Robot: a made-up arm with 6 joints. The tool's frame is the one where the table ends. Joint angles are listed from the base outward.
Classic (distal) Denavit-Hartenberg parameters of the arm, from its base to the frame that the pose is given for. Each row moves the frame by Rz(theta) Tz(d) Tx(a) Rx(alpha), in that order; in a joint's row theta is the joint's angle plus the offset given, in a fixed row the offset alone. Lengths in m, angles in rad.
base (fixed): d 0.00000, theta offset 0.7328, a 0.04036, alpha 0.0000
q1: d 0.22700, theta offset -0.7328, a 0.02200, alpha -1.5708
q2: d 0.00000, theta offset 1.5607, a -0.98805, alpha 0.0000
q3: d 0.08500, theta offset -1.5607, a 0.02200, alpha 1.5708
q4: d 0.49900, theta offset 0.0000, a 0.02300, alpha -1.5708
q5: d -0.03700, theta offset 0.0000, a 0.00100, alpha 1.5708
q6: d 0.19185, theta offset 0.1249, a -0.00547, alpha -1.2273
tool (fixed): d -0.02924, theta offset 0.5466, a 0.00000, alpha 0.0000
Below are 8 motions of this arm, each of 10 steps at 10 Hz.
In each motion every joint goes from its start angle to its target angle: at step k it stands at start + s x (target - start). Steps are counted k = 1, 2, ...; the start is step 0. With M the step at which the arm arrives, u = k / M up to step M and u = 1 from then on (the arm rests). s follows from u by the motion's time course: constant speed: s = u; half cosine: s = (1 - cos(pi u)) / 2; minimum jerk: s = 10 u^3 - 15 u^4 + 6 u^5.
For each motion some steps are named. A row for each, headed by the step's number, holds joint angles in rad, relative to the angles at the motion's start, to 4 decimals.
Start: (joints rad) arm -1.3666 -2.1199 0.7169 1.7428 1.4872 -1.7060
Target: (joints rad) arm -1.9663 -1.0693 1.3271 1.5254 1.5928 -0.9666
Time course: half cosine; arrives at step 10
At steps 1, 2, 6, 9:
1: -0.0147 0.0257 0.0149 -0.0053 0.0026 0.0181
2: -0.0573 0.1003 0.0583 -0.0208 0.0101 0.0706
6: -0.3925 0.6876 0.3994 -0.1423 0.0691 0.4839
9: -0.5850 1.0249 0.5953 -0.2121 0.1030 0.7213

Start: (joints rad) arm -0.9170 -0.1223 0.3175 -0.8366 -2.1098 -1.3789
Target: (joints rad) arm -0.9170 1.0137 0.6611 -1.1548 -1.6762 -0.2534
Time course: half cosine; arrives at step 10
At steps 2, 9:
2: 0.0000 0.1085 0.0328 -0.0304 0.0414 0.1075
9: 0.0000 1.1082 0.3352 -0.3104 0.4230 1.0980

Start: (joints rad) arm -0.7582 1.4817 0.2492 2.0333 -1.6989 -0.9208
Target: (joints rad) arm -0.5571 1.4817 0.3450 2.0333 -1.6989 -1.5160
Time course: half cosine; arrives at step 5
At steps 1, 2, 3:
1: 0.0192 0.0000 0.0091 0.0000 0.0000 -0.0568
2: 0.0695 0.0000 0.0331 0.0000 0.0000 -0.2056
3: 0.1316 0.0000 0.0627 0.0000 0.0000 -0.3896

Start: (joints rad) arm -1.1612 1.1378 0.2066 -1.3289 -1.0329 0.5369
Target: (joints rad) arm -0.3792 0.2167 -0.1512 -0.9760 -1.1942 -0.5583
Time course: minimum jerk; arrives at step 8
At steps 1, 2, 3, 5, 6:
1: 0.0126 -0.0148 -0.0057 0.0057 -0.0026 -0.0176
2: 0.0809 -0.0953 -0.0370 0.0365 -0.0167 -0.1134
3: 0.2152 -0.2535 -0.0985 0.0971 -0.0444 -0.3014
5: 0.5668 -0.6676 -0.2593 0.2558 -0.1169 -0.7938
6: 0.7011 -0.8258 -0.3208 0.3164 -0.1446 -0.9818

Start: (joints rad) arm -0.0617 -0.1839 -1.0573 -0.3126 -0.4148 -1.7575
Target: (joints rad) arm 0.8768 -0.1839 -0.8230 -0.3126 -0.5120 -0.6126
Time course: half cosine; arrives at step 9
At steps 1, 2, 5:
1: 0.0283 0.0000 0.0071 0.0000 -0.0029 0.0345
2: 0.1098 0.0000 0.0274 0.0000 -0.0114 0.1339
5: 0.5507 0.0000 0.1375 0.0000 -0.0570 0.6719

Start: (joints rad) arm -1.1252 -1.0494 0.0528 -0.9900 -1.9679 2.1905
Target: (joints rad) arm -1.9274 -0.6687 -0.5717 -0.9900 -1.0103 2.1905
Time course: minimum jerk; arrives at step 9
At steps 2, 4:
2: -0.0613 0.0291 -0.0477 0.0000 0.0732 0.0000
4: -0.3182 0.1510 -0.2477 0.0000 0.3799 0.0000

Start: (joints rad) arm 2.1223 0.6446 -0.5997 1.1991 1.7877 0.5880
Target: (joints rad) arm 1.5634 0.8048 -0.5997 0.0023 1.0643 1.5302
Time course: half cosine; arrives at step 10
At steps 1, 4, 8, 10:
1: -0.0137 0.0039 0.0000 -0.0293 -0.0177 0.0231
4: -0.1931 0.0553 0.0000 -0.4135 -0.2499 0.3255
8: -0.5055 0.1449 0.0000 -1.0825 -0.6543 0.8522
10: -0.5589 0.1602 0.0000 -1.1968 -0.7234 0.9422

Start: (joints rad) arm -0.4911 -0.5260 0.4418 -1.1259 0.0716 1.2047
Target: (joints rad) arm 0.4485 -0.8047 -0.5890 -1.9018 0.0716 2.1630
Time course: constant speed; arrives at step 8
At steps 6, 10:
6: 0.7047 -0.2090 -0.7731 -0.5819 0.0000 0.7187
10: 0.9396 -0.2787 -1.0308 -0.7759 0.0000 0.9583

